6 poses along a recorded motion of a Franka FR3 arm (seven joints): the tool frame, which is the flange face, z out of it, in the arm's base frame.
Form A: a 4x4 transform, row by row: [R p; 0 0 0 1], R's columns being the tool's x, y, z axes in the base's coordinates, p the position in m. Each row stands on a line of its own.
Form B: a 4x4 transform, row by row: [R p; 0 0 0 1], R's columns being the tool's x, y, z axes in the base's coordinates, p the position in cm. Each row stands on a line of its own. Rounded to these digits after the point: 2 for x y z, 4 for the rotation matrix.
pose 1, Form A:
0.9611, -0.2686, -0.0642, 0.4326
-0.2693, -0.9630, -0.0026, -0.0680
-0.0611, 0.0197, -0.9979, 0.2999
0, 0, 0, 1
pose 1, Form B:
0.9611, -0.2686, -0.0642, 43.26
-0.2693, -0.9630, -0.0026, -6.80
-0.0611, 0.0197, -0.9979, 29.99
0, 0, 0, 1

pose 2, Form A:
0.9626, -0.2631, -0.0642, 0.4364
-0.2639, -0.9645, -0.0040, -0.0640
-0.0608, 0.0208, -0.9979, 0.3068
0, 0, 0, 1
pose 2, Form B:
0.9626, -0.2631, -0.0642, 43.64
-0.2639, -0.9645, -0.0040, -6.40
-0.0608, 0.0208, -0.9979, 30.68
0, 0, 0, 1

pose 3, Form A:
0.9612, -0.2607, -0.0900, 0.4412
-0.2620, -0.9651, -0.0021, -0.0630
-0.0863, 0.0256, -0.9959, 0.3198
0, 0, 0, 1
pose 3, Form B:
0.9612, -0.2607, -0.0900, 44.12
-0.2620, -0.9651, -0.0021, -6.30
-0.0863, 0.0256, -0.9959, 31.98
0, 0, 0, 1

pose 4, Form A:
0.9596, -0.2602, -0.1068, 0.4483
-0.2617, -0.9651, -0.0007, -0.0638
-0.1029, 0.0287, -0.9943, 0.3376
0, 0, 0, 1
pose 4, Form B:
0.9596, -0.2602, -0.1068, 44.83
-0.2617, -0.9651, -0.0007, -6.38
-0.1029, 0.0287, -0.9943, 33.76
0, 0, 0, 1

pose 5, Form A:
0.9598, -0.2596, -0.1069, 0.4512
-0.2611, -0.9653, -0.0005, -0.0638
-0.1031, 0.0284, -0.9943, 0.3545
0, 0, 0, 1
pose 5, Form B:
0.9598, -0.2596, -0.1069, 45.12
-0.2611, -0.9653, -0.0005, -6.38
-0.1031, 0.0284, -0.9943, 35.45
0, 0, 0, 1

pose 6, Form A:
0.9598, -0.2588, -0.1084, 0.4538
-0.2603, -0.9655, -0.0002, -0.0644
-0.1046, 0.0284, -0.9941, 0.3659
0, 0, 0, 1
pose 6, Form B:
0.9598, -0.2588, -0.1084, 45.38
-0.2603, -0.9655, -0.0002, -6.44
-0.1046, 0.0284, -0.9941, 36.59
0, 0, 0, 1

